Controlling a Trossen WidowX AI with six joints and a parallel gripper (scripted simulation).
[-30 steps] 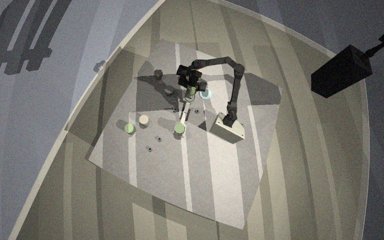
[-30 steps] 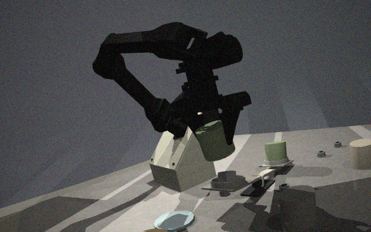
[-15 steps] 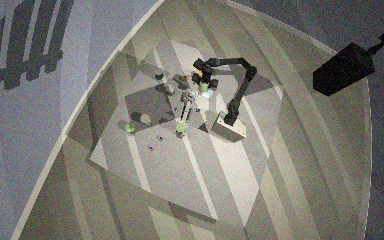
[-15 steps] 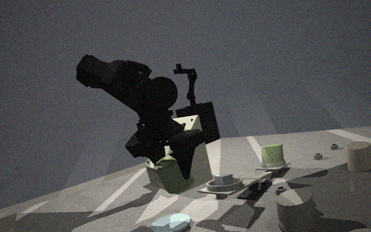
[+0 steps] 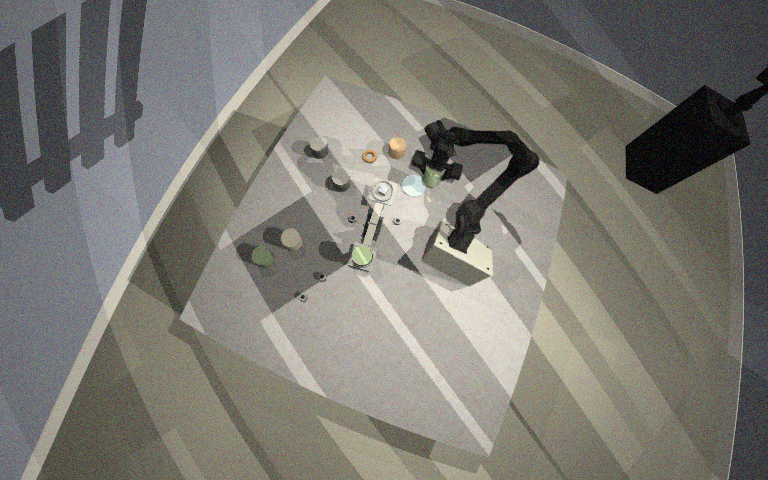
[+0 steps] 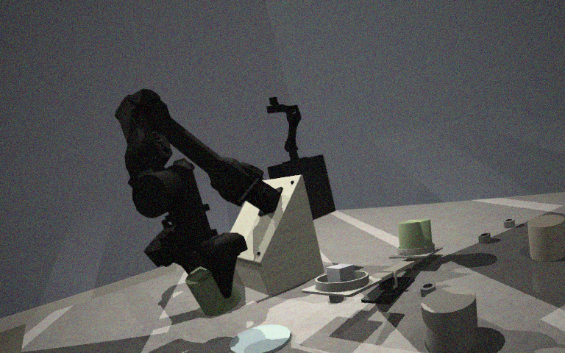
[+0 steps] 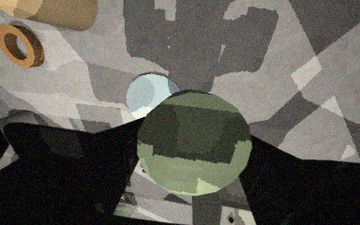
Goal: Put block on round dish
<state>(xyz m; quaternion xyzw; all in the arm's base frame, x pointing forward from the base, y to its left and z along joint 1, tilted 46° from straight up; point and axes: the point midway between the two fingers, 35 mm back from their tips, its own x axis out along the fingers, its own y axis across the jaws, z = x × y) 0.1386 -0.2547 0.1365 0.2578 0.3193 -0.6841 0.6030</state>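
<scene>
My gripper tip is now 16 cm short of the grey block and 13 cm to the right of it. The rest, counted from my gripper tip: pale blue round dish 8 cm below, 6 cm ahead, 2 cm to the left; cream cylinder 42 cm to the left, 40 cm ahead, 5 cm below; balance 25 cm to the left, 15 cm ahead, 5 cm below.
</scene>
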